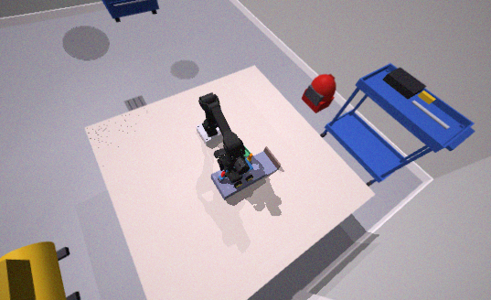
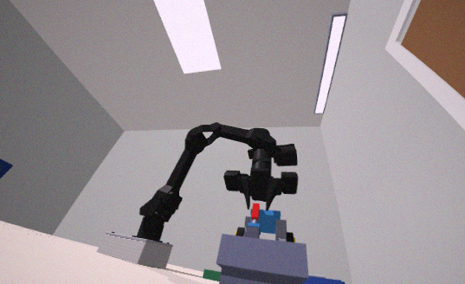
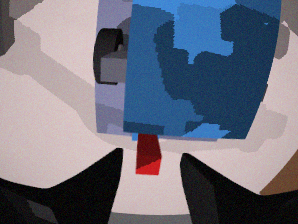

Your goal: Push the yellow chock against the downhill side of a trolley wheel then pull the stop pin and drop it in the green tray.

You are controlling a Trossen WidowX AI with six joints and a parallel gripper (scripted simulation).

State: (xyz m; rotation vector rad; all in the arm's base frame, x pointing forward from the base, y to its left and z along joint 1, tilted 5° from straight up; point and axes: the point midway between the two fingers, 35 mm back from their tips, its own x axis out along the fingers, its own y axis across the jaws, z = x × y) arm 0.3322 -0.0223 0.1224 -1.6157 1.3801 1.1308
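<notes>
My gripper tip is 1 cm to the left of the red-headed stop pin and 3 cm above it. The rest, counted from my gripper tip: blue trolley 9 cm to the left, 4 cm below; then ramp 9 cm to the left, 11 cm below; then yellow chock 6 cm behind, 17 cm to the left, 7 cm below.
</notes>
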